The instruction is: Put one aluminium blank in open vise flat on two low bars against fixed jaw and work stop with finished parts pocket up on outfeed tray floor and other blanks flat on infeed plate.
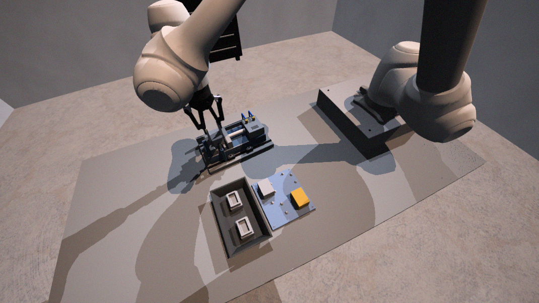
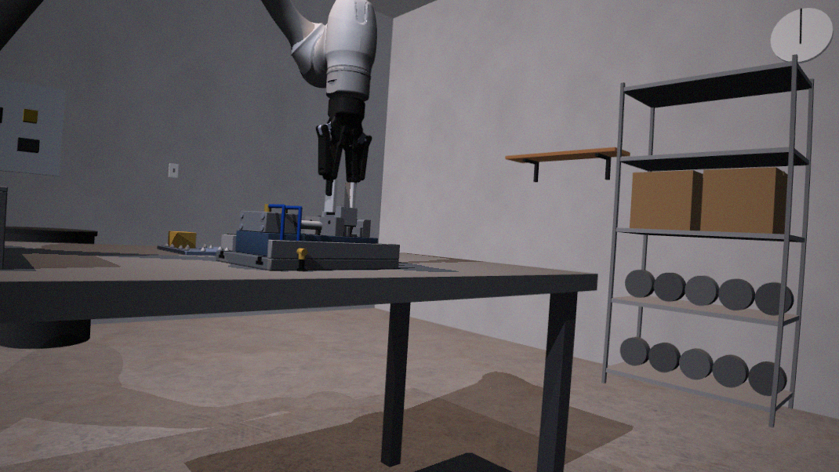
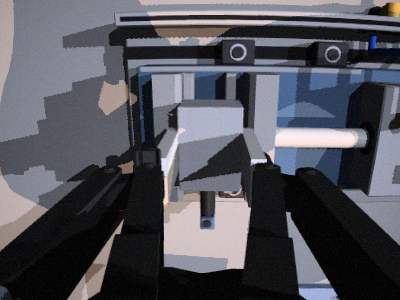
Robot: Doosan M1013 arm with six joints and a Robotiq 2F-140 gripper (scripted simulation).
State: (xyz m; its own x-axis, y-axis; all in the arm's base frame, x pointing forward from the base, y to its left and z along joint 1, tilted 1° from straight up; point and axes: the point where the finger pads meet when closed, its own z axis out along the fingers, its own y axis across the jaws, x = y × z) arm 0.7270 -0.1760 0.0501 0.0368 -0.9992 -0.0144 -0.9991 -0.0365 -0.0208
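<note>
My hand is 5 cm to the right of the work stop and 5 cm above it. Round my hand: vise hose block (16 cm behind, 6 cm below, 1 cm to the right); then piston rod (9 cm behind, 6 cm below); then vise (10 cm below, 7 cm behind).
</note>
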